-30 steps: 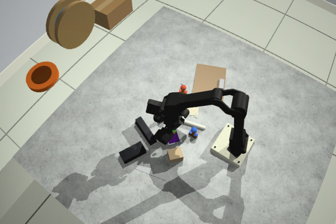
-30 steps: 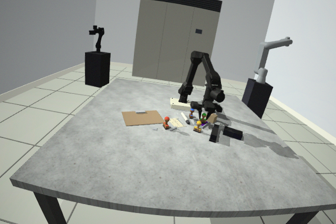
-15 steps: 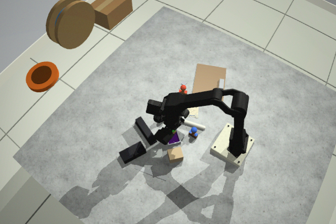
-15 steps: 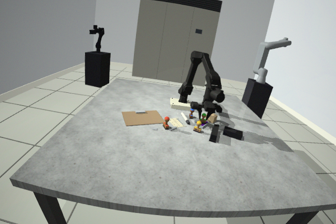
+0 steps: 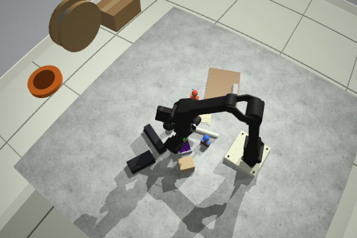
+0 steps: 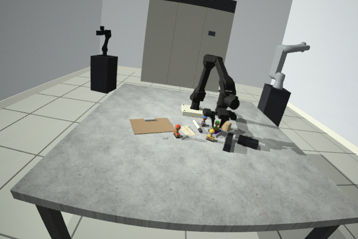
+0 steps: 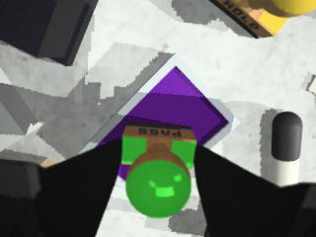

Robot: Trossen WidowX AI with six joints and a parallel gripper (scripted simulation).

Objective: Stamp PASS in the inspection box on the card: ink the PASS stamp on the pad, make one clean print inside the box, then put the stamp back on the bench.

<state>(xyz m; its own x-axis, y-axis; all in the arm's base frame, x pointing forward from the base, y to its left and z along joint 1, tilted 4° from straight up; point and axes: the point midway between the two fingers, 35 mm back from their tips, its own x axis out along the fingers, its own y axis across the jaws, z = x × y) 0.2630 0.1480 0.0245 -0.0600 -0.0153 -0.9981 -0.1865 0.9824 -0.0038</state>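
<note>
Now: gripper tip right at the green pass stamp. Also, from my gripper tip: purple ink pad 3 cm below; then yellow-knobbed stamp 9 cm ahead, 3 cm to the right, 2 cm below; then blue-knobbed stamp 7 cm to the right, 7 cm behind, 2 cm below.
</note>
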